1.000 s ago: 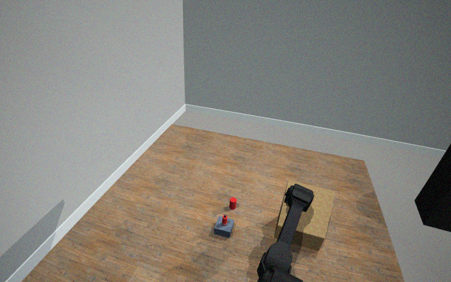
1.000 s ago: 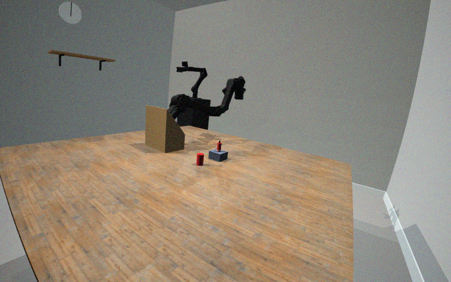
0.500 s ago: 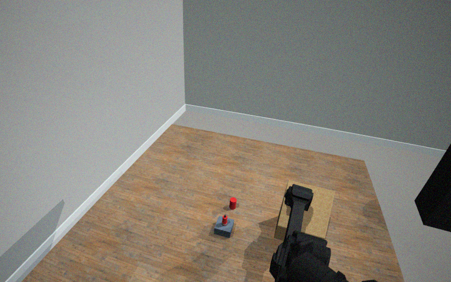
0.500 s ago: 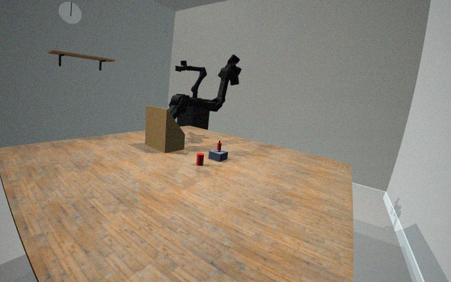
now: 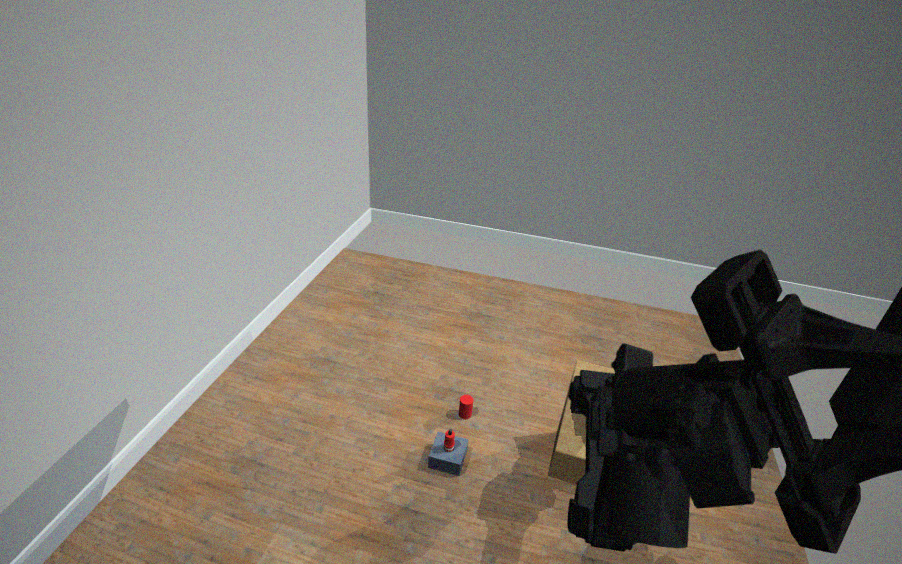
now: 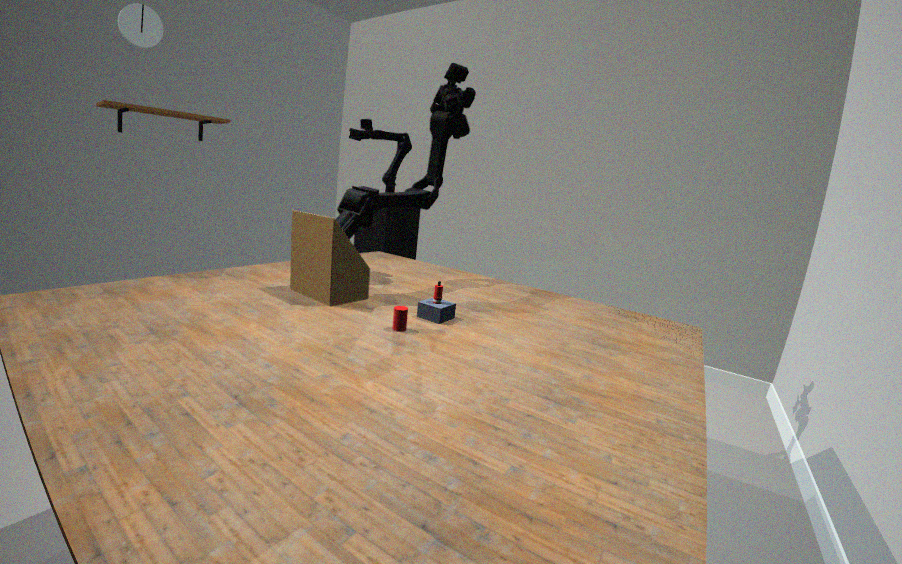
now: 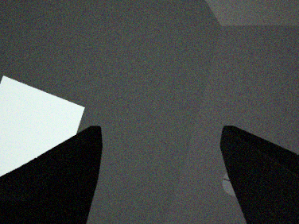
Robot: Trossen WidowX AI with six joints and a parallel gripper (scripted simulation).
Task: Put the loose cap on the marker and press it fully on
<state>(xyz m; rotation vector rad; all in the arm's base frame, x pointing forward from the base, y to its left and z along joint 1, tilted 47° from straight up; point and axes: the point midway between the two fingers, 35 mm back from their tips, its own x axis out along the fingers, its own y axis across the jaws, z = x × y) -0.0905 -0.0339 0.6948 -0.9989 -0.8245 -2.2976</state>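
The red cap lies 66 cm below my gripper tip, 51 cm to the right of it and 38 cm ahead of it. Also, from my gripper tip: blue-grey holder block (67 cm below, 38 cm to the right, 38 cm ahead).
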